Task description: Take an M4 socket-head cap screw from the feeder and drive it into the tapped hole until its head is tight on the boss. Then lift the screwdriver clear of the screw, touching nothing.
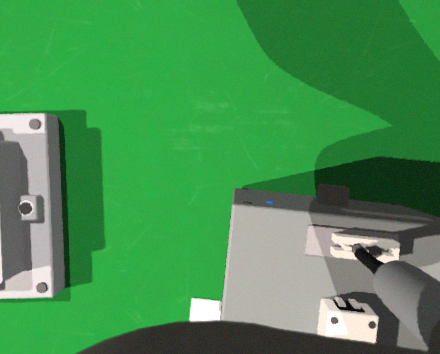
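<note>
My screwdriver (357, 248) reaches in from the lower right, a grey body with a thin black bit. Its tip is over the slot of the white pick-up block on the feeder (270, 260), in line with a small grey screw head there. Whether the bit is seated in the screw, or holds it, cannot be told. A dark shape like another screw head (375, 250) is just right of the tip in the same block. At the left edge, a light grey fixture (56, 210) carries a small square boss with a dark round hole (25, 208).
A white block with dark slots (347, 322) stands on the feeder's front part. A white piece (205, 309) lies at the feeder's left side. A dark knob (333, 195) is at its back edge. Green table top (160, 175) lies between fixture and feeder. A dark curved part crosses the bottom edge.
</note>
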